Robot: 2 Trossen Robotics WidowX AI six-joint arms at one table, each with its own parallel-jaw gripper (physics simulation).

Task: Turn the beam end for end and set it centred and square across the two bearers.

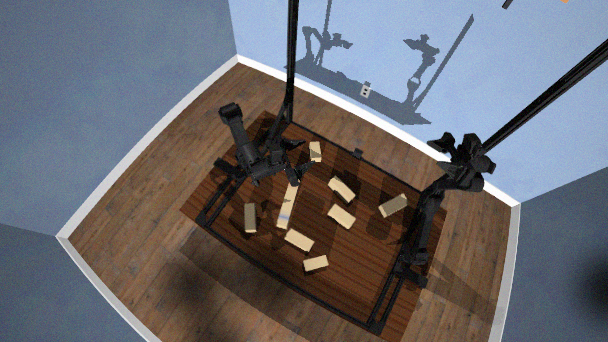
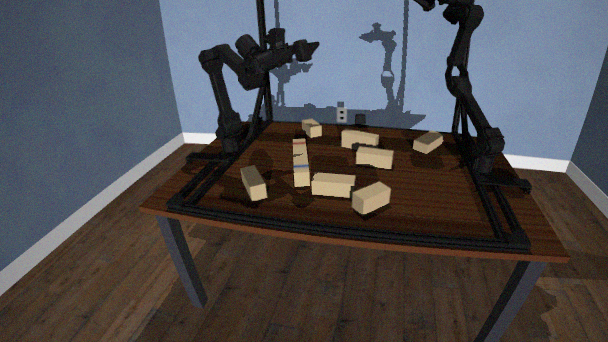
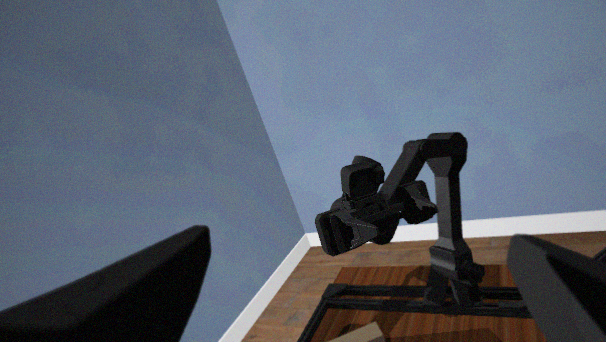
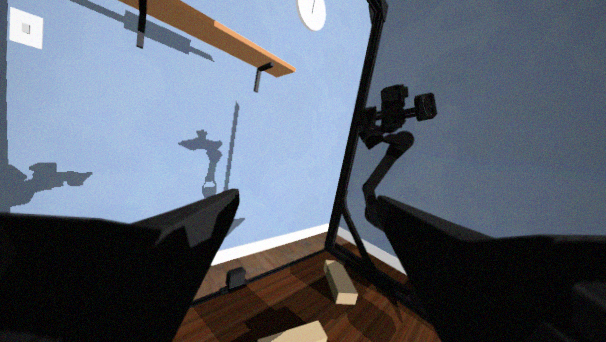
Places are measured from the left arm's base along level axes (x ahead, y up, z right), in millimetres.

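Pixels of known places: left gripper, fingertip midpoint: (image 1: 431,152) (image 3: 356,243) (image 4: 397,103); right gripper, fingertip midpoint: (image 1: 310,150) (image 2: 310,44) (image 3: 408,219) (image 4: 308,198); left arm's base at its link origin: (image 1: 406,256) (image 2: 481,170) (image 4: 418,301); right arm's base at its link origin: (image 2: 231,150) (image 3: 467,297).
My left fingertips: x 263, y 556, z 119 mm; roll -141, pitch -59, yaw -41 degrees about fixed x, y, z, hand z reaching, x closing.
Observation:
Ahead of a thing's pixels: the offset from my left fingertips to its top centre. "spot": to the spot under its first point. Level surfaces: height alone.
The beam @[dx +363, dy -525, dz -170 mm] (image 1: 287,207) (image 2: 300,163) is a long tan bar with a blue band near its front end and a red band near its far end. It lies flat on the table @[dy -575 mm] (image 1: 343,271) (image 2: 421,210). To its right, two tan blocks lie parallel and apart, one @[dx +177, dy -512, dz +13 mm] (image 1: 341,188) (image 2: 359,138) behind the other @[dx +114, dy -528, dz -104 mm] (image 1: 341,216) (image 2: 374,157); they look like the bearers. My right gripper (image 1: 304,154) (image 2: 313,47) (image 4: 308,198) is open and empty, high above the beam's far end. My left gripper (image 1: 438,154) is open and empty, raised high off the table's right side.
Loose tan blocks lie around: one at the left (image 1: 250,217) (image 2: 253,182), two at the front @[spot: dx +226, dy -528, dz -303 mm] (image 1: 299,239) @[spot: dx +115, dy -525, dz -355 mm] (image 1: 315,262), one at the right (image 1: 393,205) (image 2: 427,142), one at the back (image 1: 315,150) (image 4: 340,281). A black frame (image 1: 289,68) rims the table.

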